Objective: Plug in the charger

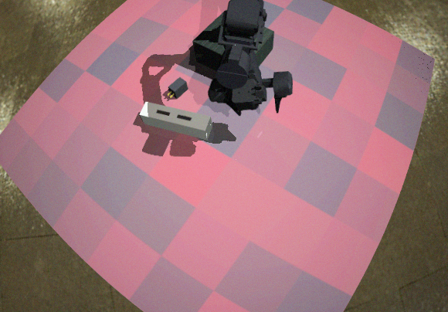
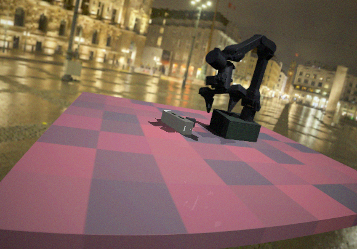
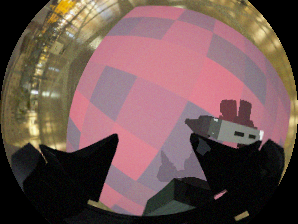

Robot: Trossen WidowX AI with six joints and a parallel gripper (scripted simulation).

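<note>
Now: the charger 20 mm behind my gripper tip, 280 mm to the right of it and 110 mm below it.
</note>
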